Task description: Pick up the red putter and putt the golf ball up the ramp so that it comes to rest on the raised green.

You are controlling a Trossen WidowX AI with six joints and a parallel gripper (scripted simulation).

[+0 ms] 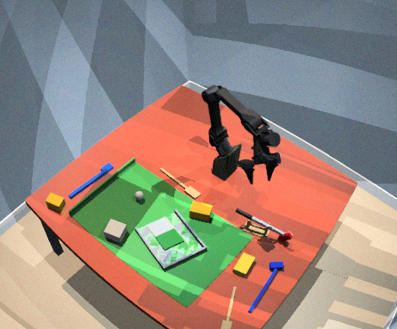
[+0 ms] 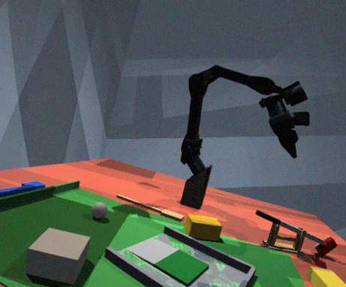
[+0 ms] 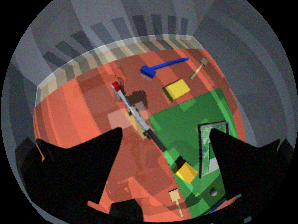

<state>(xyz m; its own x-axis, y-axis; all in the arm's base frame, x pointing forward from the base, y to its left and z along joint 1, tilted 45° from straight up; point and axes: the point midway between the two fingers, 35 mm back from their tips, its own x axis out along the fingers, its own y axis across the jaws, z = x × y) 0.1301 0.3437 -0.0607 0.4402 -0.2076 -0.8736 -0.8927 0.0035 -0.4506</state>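
Now: the wooden stand 26 cm below my gripper tip and 5 cm to the left of it. From my gripper tip the other things lie so: red putter (23 cm below, 8 cm to the left, 1 cm behind); white block (48 cm ahead, 37 cm to the right, 27 cm below); white golf ball (46 cm to the right, 27 cm below, 26 cm ahead).
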